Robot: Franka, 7 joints.
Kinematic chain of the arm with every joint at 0, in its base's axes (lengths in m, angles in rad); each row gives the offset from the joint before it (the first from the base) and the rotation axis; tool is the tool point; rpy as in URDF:
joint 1: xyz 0 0 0.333 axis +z
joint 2: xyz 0 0 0 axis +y
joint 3: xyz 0 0 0.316 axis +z
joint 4: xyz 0.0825 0 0 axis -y
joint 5: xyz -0.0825 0 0.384 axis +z
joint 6: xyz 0 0 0 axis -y
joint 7: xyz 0.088 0 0 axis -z
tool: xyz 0 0 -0.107 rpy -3.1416 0 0
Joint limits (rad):
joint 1: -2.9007..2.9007
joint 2: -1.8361..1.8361
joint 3: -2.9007..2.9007
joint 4: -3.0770..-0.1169
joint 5: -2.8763..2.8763
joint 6: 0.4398..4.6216
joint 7: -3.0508..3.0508
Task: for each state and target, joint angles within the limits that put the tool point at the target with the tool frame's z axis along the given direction. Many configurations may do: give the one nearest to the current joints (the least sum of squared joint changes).
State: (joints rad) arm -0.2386 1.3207 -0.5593 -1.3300 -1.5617 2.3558 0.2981
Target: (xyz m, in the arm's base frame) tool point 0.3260 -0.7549 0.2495 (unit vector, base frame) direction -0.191 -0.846 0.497
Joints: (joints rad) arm -0.6808 1.3499 -0.9352 -0.9440 -1.7772 2.2118 0.2981
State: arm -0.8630 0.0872 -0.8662 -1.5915 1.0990 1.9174 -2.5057
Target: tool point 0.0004 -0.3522 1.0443 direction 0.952 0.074 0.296
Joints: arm -0.5501 -0.1988 -0.9812 -0.9817 1.6926 1.6371 -2.5057
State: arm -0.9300 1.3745 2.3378 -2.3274 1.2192 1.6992 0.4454
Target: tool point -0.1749 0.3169 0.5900 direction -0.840 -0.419 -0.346
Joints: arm -0.6547 0.7072 2.6445 -2.3840 0.9168 1.7331 0.4454
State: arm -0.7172 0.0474 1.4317 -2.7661 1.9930 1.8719 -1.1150
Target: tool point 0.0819 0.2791 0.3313 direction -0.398 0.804 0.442
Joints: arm -1.2550 0.8723 2.0601 -3.0764 1.8922 1.9990 -1.1150
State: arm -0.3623 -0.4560 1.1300 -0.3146 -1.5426 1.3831 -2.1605
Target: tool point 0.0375 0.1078 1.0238 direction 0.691 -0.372 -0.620
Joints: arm -0.5068 -0.2348 1.4453 -0.2132 -1.1809 0.7240 -2.1605
